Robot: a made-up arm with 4 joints. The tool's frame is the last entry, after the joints.
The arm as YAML. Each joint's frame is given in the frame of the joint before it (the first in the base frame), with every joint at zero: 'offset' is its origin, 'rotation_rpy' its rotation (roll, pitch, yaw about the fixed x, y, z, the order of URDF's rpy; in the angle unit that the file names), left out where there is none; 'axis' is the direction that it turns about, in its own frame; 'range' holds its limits. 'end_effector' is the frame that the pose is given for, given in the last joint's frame.
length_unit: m
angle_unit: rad
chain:
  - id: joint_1
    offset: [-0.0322, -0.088, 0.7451]
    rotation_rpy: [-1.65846, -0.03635, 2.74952]
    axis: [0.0, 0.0, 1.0]
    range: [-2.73, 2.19]
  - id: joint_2
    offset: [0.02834, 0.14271, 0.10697]
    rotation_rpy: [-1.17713, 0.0, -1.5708]
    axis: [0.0, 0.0, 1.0]
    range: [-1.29, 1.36]
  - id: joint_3
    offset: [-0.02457, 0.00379, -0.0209]
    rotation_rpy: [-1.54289, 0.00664, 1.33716]
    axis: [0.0, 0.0, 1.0]
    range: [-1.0, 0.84]
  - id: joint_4
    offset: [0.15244, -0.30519, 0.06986]
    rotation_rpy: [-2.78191, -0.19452, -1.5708]
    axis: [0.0, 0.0, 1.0]
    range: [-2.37, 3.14]
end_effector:
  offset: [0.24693, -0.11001, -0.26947]
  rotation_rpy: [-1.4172, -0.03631, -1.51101]
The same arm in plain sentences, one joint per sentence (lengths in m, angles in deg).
The arm has four revolute joints in a row. What follows holds with every joint at zero, and every direction is one of the base frame's. Joint 1 lies 0.0322 m along -x and 0.088 m along -y and 0.7451 m along +z from the base frame's origin and turns about the direction (-0.383581, -0.919353, -0.087496), from -156.42 to 125.48 deg. Joint 2 lies 0.0672 m along -x and 0.074 m along -y and 0.1504 m along -z from joint 1 and turns about -x, from -73.91 to 77.92 deg. Joint 3 lies 0.0209 m along +x and 0.0061 m along +y and 0.0241 m along -z from joint 2 and turns about the direction (-0.0279, 0.322697, -0.946091), from -57.3 to 48.13 deg. Joint 4 lies 0.306 m along -x and 0.166 m along +y and 0.0082 m along -z from joint 3 and turns about the direction (-0.152896, 0.036299, 0.987575), from -135.79 to 179.91 deg. The tool frame, which is the frame that the pose is given for, lies 0.1952 m along -x and 0.1147 m along +y and 0.3073 m along -z from joint 4; its axes are the base frame's turned by roll -90, pitch 0 and yaw 90 deg (as in URDF: about the fixed x, then y, then z).
